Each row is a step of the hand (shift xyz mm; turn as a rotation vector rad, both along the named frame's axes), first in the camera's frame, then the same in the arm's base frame.
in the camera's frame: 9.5 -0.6 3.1 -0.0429 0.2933 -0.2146
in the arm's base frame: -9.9 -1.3 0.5 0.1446 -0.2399 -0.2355
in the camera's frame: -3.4 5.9 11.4 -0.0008 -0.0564 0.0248
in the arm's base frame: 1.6 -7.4 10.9 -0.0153 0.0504 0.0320
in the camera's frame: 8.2 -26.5 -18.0 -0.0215 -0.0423 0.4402
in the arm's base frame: -8.4 28.0 -15.5 -0.0911 -0.0371 0.4317
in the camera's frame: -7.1 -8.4 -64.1 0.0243 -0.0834 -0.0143
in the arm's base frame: 20.4 21.0 -58.1 -0.0349 0.0804 -0.0081
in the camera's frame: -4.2 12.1 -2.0 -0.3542 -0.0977 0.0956
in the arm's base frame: 6.7 -10.8 -2.5 0.2979 0.1264 0.1985
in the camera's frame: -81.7 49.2 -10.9 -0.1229 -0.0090 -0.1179
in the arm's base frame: 89.5 -34.6 4.1 0.1436 0.0475 -0.0788
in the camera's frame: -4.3 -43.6 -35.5 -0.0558 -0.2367 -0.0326
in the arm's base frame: 4.6 49.6 -26.5 0.0183 0.2441 0.0175
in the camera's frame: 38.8 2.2 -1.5 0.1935 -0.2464 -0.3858
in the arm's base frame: -36.3 -7.2 -12.0 -0.1381 0.2842 -0.3836
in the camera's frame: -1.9 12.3 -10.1 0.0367 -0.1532 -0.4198
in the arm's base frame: 6.4 -9.8 -10.9 0.0365 0.2214 -0.3882
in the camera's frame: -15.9 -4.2 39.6 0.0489 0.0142 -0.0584
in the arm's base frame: 5.1 -1.0 42.6 -0.0303 -0.0098 -0.0706
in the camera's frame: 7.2 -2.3 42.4 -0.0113 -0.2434 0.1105
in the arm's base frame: -17.3 -6.6 38.9 -0.0593 0.2180 0.1433
